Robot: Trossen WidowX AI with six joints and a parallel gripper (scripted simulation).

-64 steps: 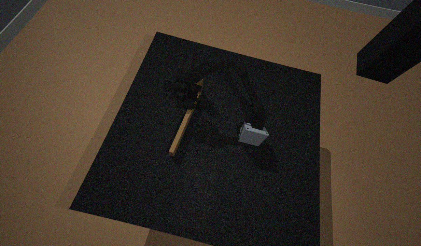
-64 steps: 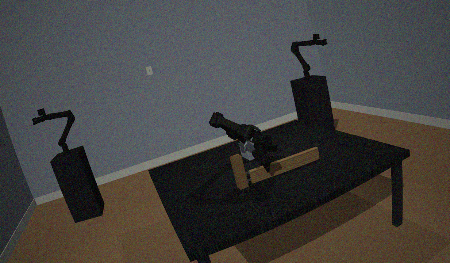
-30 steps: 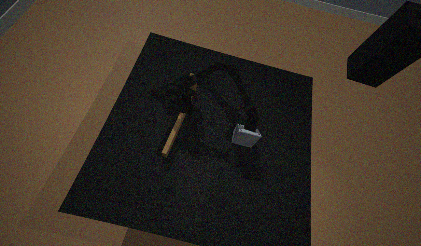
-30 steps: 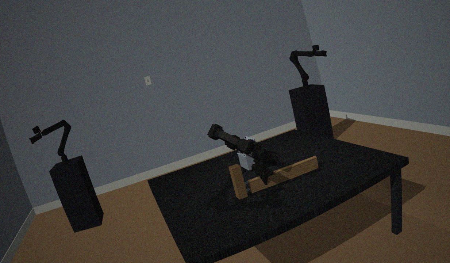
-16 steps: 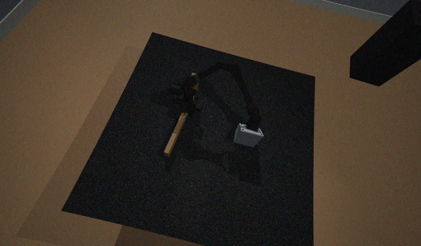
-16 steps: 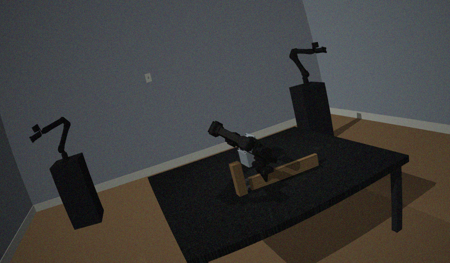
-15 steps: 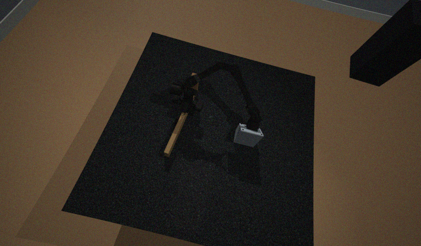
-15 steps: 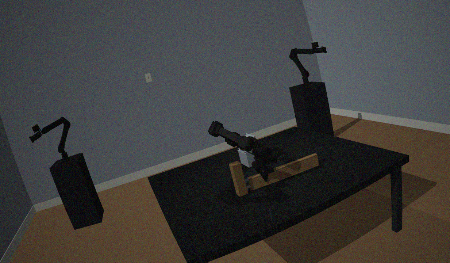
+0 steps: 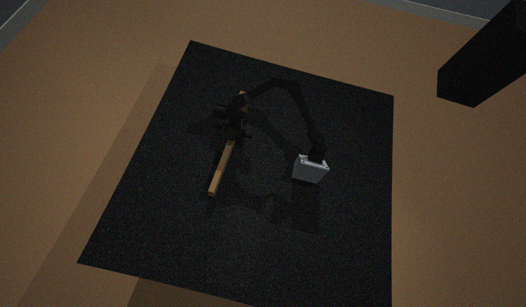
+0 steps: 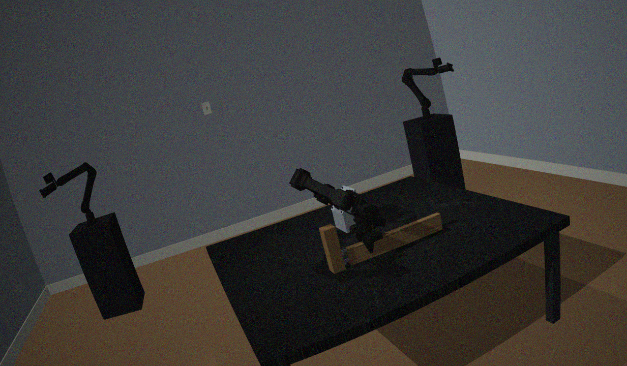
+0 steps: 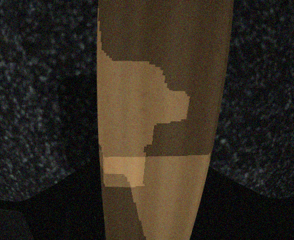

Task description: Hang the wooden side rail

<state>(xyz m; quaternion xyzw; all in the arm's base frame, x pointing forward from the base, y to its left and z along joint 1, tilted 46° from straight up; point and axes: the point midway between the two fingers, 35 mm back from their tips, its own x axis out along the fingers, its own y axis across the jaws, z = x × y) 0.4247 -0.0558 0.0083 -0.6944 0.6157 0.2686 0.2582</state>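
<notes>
Now: gripper tip 10 mm short of the wooden headboard post, 140 mm to the left of it and 60 mm below it.
</notes>
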